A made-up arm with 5 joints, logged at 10 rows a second.
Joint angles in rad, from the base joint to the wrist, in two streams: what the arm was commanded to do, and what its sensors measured. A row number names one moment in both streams.
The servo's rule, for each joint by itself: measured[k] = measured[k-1] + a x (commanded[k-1-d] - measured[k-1]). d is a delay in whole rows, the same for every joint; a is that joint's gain. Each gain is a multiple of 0.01, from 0.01 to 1. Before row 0 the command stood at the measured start. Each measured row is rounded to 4 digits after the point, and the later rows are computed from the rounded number. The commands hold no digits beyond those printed.
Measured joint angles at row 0: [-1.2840, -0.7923, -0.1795, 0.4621, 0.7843]
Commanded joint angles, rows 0 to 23: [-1.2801, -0.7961, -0.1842, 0.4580, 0.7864]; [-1.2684, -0.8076, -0.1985, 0.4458, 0.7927]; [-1.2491, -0.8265, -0.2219, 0.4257, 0.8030]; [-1.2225, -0.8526, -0.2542, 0.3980, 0.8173]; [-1.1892, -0.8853, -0.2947, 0.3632, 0.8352]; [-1.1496, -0.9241, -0.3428, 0.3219, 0.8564]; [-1.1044, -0.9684, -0.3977, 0.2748, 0.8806]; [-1.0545, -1.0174, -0.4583, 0.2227, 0.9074]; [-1.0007, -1.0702, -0.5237, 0.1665, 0.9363]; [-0.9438, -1.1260, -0.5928, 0.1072, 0.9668]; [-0.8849, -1.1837, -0.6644, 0.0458, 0.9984]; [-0.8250, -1.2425, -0.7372, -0.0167, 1.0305]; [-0.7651, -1.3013, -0.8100, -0.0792, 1.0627]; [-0.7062, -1.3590, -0.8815, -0.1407, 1.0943]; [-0.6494, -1.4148, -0.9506, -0.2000, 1.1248]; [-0.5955, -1.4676, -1.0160, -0.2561, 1.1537]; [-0.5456, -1.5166, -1.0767, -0.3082, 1.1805]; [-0.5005, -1.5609, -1.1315, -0.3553, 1.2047]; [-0.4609, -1.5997, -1.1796, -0.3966, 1.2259]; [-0.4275, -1.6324, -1.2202, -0.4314, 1.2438]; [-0.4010, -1.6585, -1.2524, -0.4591, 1.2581]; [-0.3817, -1.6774, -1.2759, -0.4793, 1.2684]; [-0.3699, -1.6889, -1.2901, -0.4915, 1.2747]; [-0.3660, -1.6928, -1.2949, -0.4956, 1.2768]
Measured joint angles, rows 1 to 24: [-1.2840, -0.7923, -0.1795, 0.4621, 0.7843]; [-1.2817, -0.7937, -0.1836, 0.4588, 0.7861]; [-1.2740, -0.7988, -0.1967, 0.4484, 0.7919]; [-1.2596, -0.8090, -0.2189, 0.4302, 0.8017]; [-1.2381, -0.8251, -0.2500, 0.4044, 0.8154]; [-1.2097, -0.8474, -0.2893, 0.3714, 0.8328]; [-1.1748, -0.8758, -0.3364, 0.3318, 0.8536]; [-1.1340, -0.9101, -0.3903, 0.2862, 0.8774]; [-1.0879, -0.9498, -0.4501, 0.2354, 0.9038]; [-1.0373, -0.9943, -0.5149, 0.1803, 0.9324]; [-0.9831, -1.0430, -0.5835, 0.1218, 0.9627]; [-0.9261, -1.0951, -0.6547, 0.0610, 0.9941]; [-0.8675, -1.1496, -0.7273, -0.0012, 1.0261]; [-0.8081, -1.2057, -0.8001, -0.0636, 1.0583]; [-0.7490, -1.2624, -0.8717, -0.1253, 1.0900]; [-0.6912, -1.3188, -0.9411, -0.1851, 1.1206]; [-0.6357, -1.3739, -1.0070, -0.2419, 1.1497]; [-0.5834, -1.4267, -1.0683, -0.2949, 1.1768]; [-0.5353, -1.4764, -1.1239, -0.3432, 1.2014]; [-0.4921, -1.5220, -1.1729, -0.3859, 1.2230]; [-0.4546, -1.5628, -1.2145, -0.4223, 1.2413]; [-0.4235, -1.5982, -1.2479, -0.4517, 1.2561]; [-0.3993, -1.6275, -1.2725, -0.4738, 1.2669]; [-0.3822, -1.6502, -1.2880, -0.4880, 1.2738]
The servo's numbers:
d 1
a 0.58 0.37 0.88 0.80 0.88

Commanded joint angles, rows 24 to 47: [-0.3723, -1.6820, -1.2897, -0.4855, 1.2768]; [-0.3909, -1.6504, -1.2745, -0.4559, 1.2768]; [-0.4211, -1.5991, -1.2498, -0.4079, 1.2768]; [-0.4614, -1.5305, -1.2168, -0.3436, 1.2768]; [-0.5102, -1.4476, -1.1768, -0.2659, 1.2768]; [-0.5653, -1.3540, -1.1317, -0.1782, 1.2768]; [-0.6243, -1.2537, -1.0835, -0.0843, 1.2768]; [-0.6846, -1.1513, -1.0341, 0.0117, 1.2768]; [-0.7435, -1.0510, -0.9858, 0.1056, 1.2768]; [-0.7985, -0.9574, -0.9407, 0.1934, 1.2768]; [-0.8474, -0.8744, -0.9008, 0.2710, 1.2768]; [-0.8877, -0.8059, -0.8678, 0.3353, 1.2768]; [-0.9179, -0.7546, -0.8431, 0.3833, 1.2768]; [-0.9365, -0.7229, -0.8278, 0.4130, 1.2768]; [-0.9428, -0.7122, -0.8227, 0.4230, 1.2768]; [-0.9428, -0.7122, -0.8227, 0.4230, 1.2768]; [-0.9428, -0.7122, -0.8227, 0.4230, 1.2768]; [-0.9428, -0.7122, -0.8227, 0.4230, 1.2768]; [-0.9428, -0.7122, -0.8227, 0.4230, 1.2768]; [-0.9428, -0.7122, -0.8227, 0.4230, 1.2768]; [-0.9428, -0.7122, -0.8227, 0.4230, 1.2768]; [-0.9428, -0.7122, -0.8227, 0.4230, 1.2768]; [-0.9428, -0.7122, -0.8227, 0.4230, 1.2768]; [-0.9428, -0.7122, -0.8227, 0.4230, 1.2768]
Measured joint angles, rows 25 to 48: [-0.3728, -1.6660, -1.2941, -0.4941, 1.2764]; [-0.3725, -1.6719, -1.2902, -0.4872, 1.2768]; [-0.3832, -1.6639, -1.2764, -0.4622, 1.2768]; [-0.4052, -1.6399, -1.2530, -0.4188, 1.2768]; [-0.4378, -1.5994, -1.2211, -0.3586, 1.2768]; [-0.4798, -1.5432, -1.1821, -0.2844, 1.2768]; [-0.5294, -1.4732, -1.1377, -0.1994, 1.2768]; [-0.5844, -1.3920, -1.0900, -0.1073, 1.2768]; [-0.6425, -1.3029, -1.0408, -0.0121, 1.2768]; [-0.7011, -1.2097, -0.9924, 0.0821, 1.2768]; [-0.7576, -1.1163, -0.9469, 0.1711, 1.2768]; [-0.8097, -1.0268, -0.9063, 0.2510, 1.2768]; [-0.8549, -0.9451, -0.8724, 0.3184, 1.2768]; [-0.8914, -0.8746, -0.8466, 0.3703, 1.2768]; [-0.9176, -0.8185, -0.8301, 0.4045, 1.2768]; [-0.9322, -0.7792, -0.8236, 0.4193, 1.2768]; [-0.9383, -0.7544, -0.8228, 0.4223, 1.2768]; [-0.9409, -0.7388, -0.8227, 0.4229, 1.2768]; [-0.9420, -0.7290, -0.8227, 0.4230, 1.2768]; [-0.9425, -0.7228, -0.8227, 0.4230, 1.2768]; [-0.9427, -0.7189, -0.8227, 0.4230, 1.2768]; [-0.9428, -0.7164, -0.8227, 0.4230, 1.2768]; [-0.9428, -0.7148, -0.8227, 0.4230, 1.2768]; [-0.9428, -0.7138, -0.8227, 0.4230, 1.2768]
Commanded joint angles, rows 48 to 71: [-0.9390, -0.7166, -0.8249, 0.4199, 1.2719]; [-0.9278, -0.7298, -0.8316, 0.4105, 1.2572]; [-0.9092, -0.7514, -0.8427, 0.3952, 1.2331]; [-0.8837, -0.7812, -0.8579, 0.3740, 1.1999]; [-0.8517, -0.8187, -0.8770, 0.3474, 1.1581]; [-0.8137, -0.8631, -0.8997, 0.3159, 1.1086]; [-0.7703, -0.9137, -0.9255, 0.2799, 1.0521]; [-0.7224, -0.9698, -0.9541, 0.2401, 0.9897]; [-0.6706, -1.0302, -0.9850, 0.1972, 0.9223]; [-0.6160, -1.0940, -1.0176, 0.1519, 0.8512]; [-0.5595, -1.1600, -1.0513, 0.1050, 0.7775]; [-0.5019, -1.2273, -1.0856, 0.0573, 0.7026]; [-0.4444, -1.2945, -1.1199, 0.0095, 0.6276]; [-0.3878, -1.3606, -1.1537, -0.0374, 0.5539]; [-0.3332, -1.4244, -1.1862, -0.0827, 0.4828]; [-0.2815, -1.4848, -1.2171, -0.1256, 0.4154]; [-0.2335, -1.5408, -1.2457, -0.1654, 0.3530]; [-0.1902, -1.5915, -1.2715, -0.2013, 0.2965]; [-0.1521, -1.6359, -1.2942, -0.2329, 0.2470]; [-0.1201, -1.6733, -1.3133, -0.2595, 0.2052]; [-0.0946, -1.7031, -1.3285, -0.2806, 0.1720]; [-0.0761, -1.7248, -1.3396, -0.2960, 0.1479]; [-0.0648, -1.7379, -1.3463, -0.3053, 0.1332]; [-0.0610, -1.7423, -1.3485, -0.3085, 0.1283]
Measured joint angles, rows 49 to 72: [-0.9428, -0.7132, -0.8227, 0.4230, 1.2768]; [-0.9406, -0.7145, -0.8246, 0.4205, 1.2725]; [-0.9332, -0.7202, -0.8308, 0.4125, 1.2590]; [-0.9193, -0.7317, -0.8413, 0.3987, 1.2362]; [-0.8987, -0.7500, -0.8559, 0.3789, 1.2043]; [-0.8714, -0.7754, -0.8745, 0.3537, 1.1636]; [-0.8379, -0.8078, -0.8967, 0.3235, 1.1152]; [-0.7987, -0.8470, -0.9220, 0.2886, 1.0597]; [-0.7544, -0.8924, -0.9502, 0.2498, 0.9981]; [-0.7058, -0.9434, -0.9808, 0.2077, 0.9314]; [-0.6537, -0.9991, -1.0132, 0.1631, 0.8608]; [-0.5991, -1.0586, -1.0467, 0.1166, 0.7875]; [-0.5427, -1.1210, -1.0809, 0.0692, 0.7128]; [-0.4857, -1.1852, -1.1152, 0.0214, 0.6378]; [-0.4289, -1.2501, -1.1491, -0.0256, 0.5640]; [-0.3734, -1.3146, -1.1817, -0.0713, 0.4925]; [-0.3201, -1.3776, -1.2129, -0.1147, 0.4247]; [-0.2699, -1.4380, -1.2418, -0.1553, 0.3616]; [-0.2237, -1.4948, -1.2679, -0.1921, 0.3043]; [-0.1822, -1.5470, -1.2910, -0.2247, 0.2539]; [-0.1462, -1.5937, -1.3106, -0.2525, 0.2110]; [-0.1163, -1.6342, -1.3264, -0.2750, 0.1767]; [-0.0930, -1.6677, -1.3380, -0.2918, 0.1514]; [-0.0766, -1.6937, -1.3453, -0.3026, 0.1354]
